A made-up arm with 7 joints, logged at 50 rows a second.
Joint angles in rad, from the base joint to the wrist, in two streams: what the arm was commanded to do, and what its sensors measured. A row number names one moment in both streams.
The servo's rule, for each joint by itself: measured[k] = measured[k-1] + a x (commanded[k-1-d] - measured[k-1]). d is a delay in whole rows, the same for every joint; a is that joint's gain. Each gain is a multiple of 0.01, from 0.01 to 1. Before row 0 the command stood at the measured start. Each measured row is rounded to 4 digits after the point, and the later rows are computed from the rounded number. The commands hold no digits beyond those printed.
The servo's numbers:
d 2
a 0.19 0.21 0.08 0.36 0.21 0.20 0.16
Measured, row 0:
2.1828 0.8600 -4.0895 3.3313 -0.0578 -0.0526 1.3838
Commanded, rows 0 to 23:
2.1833 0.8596 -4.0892 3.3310 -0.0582 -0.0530 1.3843
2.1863 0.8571 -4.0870 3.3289 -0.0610 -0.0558 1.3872
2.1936 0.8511 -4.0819 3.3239 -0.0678 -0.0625 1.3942
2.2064 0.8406 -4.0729 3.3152 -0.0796 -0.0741 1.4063
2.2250 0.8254 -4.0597 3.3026 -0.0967 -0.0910 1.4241
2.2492 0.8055 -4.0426 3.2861 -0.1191 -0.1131 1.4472
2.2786 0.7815 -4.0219 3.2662 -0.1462 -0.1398 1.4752
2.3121 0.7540 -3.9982 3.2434 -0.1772 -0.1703 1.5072
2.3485 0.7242 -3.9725 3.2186 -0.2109 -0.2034 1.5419
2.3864 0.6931 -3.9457 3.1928 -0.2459 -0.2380 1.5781
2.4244 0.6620 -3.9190 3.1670 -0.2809 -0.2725 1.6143
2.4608 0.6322 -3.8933 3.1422 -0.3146 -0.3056 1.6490
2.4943 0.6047 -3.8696 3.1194 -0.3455 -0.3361 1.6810
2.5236 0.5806 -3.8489 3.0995 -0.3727 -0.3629 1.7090
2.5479 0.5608 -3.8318 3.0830 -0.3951 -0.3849 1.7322
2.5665 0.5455 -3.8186 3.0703 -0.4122 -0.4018 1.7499
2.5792 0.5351 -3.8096 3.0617 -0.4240 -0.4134 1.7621
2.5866 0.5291 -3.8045 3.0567 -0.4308 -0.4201 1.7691
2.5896 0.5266 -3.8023 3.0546 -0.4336 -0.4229 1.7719
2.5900 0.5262 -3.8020 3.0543 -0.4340 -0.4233 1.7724
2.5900 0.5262 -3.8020 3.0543 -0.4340 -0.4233 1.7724
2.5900 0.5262 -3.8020 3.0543 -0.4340 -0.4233 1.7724
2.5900 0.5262 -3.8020 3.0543 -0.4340 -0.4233 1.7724
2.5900 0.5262 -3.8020 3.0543 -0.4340 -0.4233 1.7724
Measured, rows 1 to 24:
2.1828 0.8600 -4.0895 3.3313 -0.0578 -0.0526 1.3838
2.1828 0.8600 -4.0895 3.3313 -0.0578 -0.0526 1.3838
2.1829 0.8599 -4.0895 3.3312 -0.0579 -0.0527 1.3839
2.1835 0.8593 -4.0893 3.3304 -0.0586 -0.0533 1.3844
2.1854 0.8576 -4.0887 3.3281 -0.0605 -0.0551 1.3860
2.1894 0.8540 -4.0874 3.3235 -0.0645 -0.0589 1.3892
2.1962 0.8480 -4.0852 3.3160 -0.0713 -0.0653 1.3948
2.2063 0.8391 -4.0818 3.3052 -0.0813 -0.0749 1.4032
2.2200 0.8270 -4.0770 3.2912 -0.0949 -0.0879 1.4147
2.2375 0.8117 -4.0707 3.2740 -0.1122 -0.1044 1.4295
2.2586 0.7933 -4.0628 3.2541 -0.1329 -0.1242 1.4475
2.2829 0.7723 -4.0534 3.2320 -0.1566 -0.1470 1.4684
2.3098 0.7491 -4.0426 3.2086 -0.1827 -0.1721 1.4917
2.3385 0.7246 -4.0307 3.1847 -0.2104 -0.1988 1.5169
2.3681 0.6994 -4.0178 3.1612 -0.2388 -0.2263 1.5432
2.3976 0.6745 -4.0043 3.1390 -0.2669 -0.2536 1.5697
2.4262 0.6506 -3.9905 3.1188 -0.2938 -0.2799 1.5957
2.4529 0.6285 -3.9767 3.1013 -0.3187 -0.3043 1.6204
2.4769 0.6089 -3.9633 3.0870 -0.3408 -0.3261 1.6431
2.4977 0.5921 -3.9506 3.0761 -0.3597 -0.3449 1.6633
2.5152 0.5783 -3.9387 3.0684 -0.3752 -0.3605 1.6807
2.5294 0.5674 -3.9278 3.0633 -0.3875 -0.3731 1.6954
2.5409 0.5587 -3.9177 3.0601 -0.3973 -0.3831 1.7077
2.5502 0.5519 -3.9084 3.0580 -0.4050 -0.3911 1.7181

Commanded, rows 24 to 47:
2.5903 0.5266 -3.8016 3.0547 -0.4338 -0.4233 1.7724
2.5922 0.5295 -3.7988 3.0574 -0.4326 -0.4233 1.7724
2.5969 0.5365 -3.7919 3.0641 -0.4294 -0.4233 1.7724
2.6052 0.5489 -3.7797 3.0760 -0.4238 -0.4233 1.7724
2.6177 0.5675 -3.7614 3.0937 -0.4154 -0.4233 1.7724
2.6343 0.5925 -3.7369 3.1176 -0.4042 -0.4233 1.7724
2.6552 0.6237 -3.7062 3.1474 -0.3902 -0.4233 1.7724
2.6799 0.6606 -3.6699 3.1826 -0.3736 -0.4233 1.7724
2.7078 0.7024 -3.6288 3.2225 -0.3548 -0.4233 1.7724
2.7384 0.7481 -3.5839 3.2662 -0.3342 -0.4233 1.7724
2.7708 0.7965 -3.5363 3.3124 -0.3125 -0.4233 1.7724
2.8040 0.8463 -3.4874 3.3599 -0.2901 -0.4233 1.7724
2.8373 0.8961 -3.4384 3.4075 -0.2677 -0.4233 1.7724
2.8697 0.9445 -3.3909 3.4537 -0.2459 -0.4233 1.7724
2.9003 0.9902 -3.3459 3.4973 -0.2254 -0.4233 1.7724
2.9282 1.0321 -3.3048 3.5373 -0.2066 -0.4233 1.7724
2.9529 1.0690 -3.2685 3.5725 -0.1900 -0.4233 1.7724
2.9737 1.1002 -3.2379 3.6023 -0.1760 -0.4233 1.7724
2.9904 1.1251 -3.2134 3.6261 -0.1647 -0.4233 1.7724
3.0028 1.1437 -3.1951 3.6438 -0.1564 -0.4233 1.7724
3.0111 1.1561 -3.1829 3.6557 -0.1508 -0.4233 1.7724
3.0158 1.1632 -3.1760 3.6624 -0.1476 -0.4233 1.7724
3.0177 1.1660 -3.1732 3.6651 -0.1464 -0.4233 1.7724
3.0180 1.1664 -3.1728 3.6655 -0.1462 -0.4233 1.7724
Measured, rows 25 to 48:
2.5578 0.5465 -3.8999 3.0567 -0.4111 -0.3975 1.7268
2.5639 0.5422 -3.8921 3.0558 -0.4159 -0.4027 1.7341
2.5689 0.5389 -3.8849 3.0554 -0.4197 -0.4068 1.7402
2.5733 0.5369 -3.8780 3.0561 -0.4224 -0.4101 1.7454
2.5778 0.5368 -3.8711 3.0590 -0.4239 -0.4127 1.7497
2.5830 0.5393 -3.8638 3.0651 -0.4239 -0.4148 1.7533
2.5896 0.5452 -3.8556 3.0754 -0.4221 -0.4165 1.7564
2.5981 0.5551 -3.8461 3.0906 -0.4183 -0.4179 1.7590
2.6089 0.5695 -3.8349 3.1110 -0.4124 -0.4190 1.7611
2.6224 0.5886 -3.8217 3.1368 -0.4043 -0.4199 1.7629
2.6386 0.6125 -3.8063 3.1677 -0.3939 -0.4206 1.7644
2.6576 0.6410 -3.7885 3.2032 -0.3814 -0.4211 1.7657
2.6791 0.6737 -3.7683 3.2425 -0.3669 -0.4215 1.7668
2.7028 0.7099 -3.7458 3.2848 -0.3508 -0.4219 1.7677
2.7284 0.7490 -3.7212 3.3290 -0.3333 -0.4222 1.7685
2.7552 0.7901 -3.6948 3.3739 -0.3149 -0.4224 1.7691
2.7828 0.8321 -3.6669 3.4183 -0.2961 -0.4226 1.7696
2.8104 0.8741 -3.6379 3.4611 -0.2773 -0.4227 1.7700
2.8375 0.9150 -3.6083 3.5012 -0.2590 -0.4228 1.7704
2.8634 0.9539 -3.5787 3.5376 -0.2416 -0.4229 1.7707
2.8875 0.9899 -3.5495 3.5695 -0.2255 -0.4230 1.7710
2.9094 1.0222 -3.5211 3.5962 -0.2110 -0.4231 1.7712
2.9287 1.0503 -3.4940 3.6176 -0.1984 -0.4231 1.7714
2.9452 1.0740 -3.4686 3.6337 -0.1877 -0.4231 1.7716

